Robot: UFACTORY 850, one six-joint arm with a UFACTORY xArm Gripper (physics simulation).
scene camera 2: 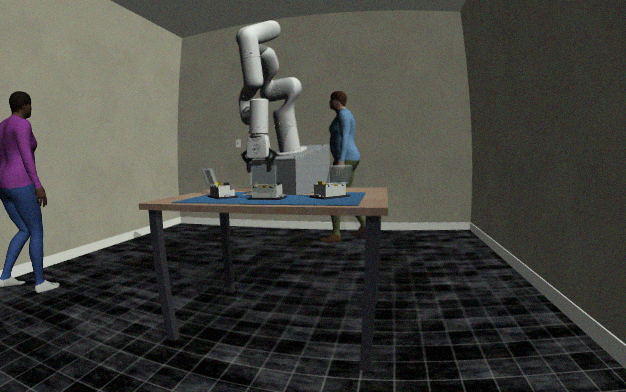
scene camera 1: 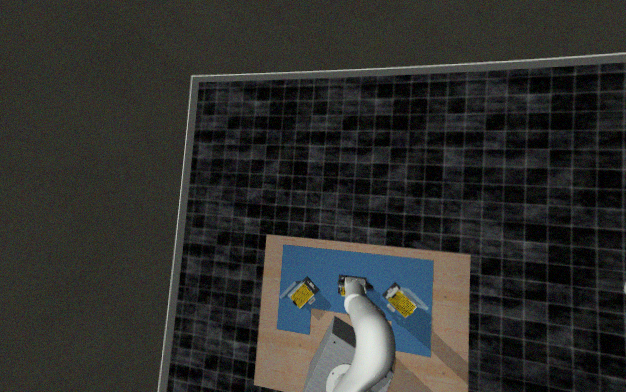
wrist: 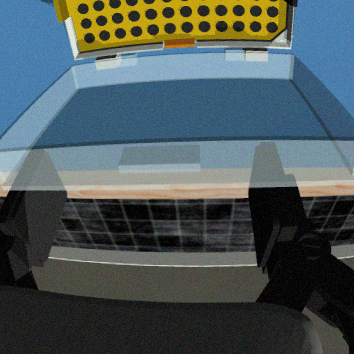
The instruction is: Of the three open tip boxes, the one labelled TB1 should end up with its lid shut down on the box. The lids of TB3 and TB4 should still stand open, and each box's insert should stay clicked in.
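The middle tip box (scene camera 1: 342, 290) (scene camera 2: 267, 191) has its clear lid (scene camera 2: 264, 175) (wrist: 185, 107) standing open and a yellow insert (wrist: 170, 25) seated in it. My gripper (scene camera 2: 259, 169) (wrist: 153, 150) is open and empty, at the lid's upper edge; its fingertips show through the lid in the wrist view. In scene camera 1 the arm covers the gripper and part of this box. Outer boxes stand at the left (scene camera 1: 302, 294) and right (scene camera 1: 402, 303) there, and at left (scene camera 2: 221, 191) and right (scene camera 2: 330, 190) in scene camera 2, lids open. No label is legible.
The boxes stand on a blue mat (scene camera 1: 320, 257) on the wooden table (scene camera 1: 450, 325) (scene camera 2: 300, 210). The grey robot pedestal (scene camera 1: 322, 355) (scene camera 2: 310, 172) stands at the table. A person in blue (scene camera 2: 345, 135) is behind the table, and one in purple (scene camera 2: 17, 152) is at the left.
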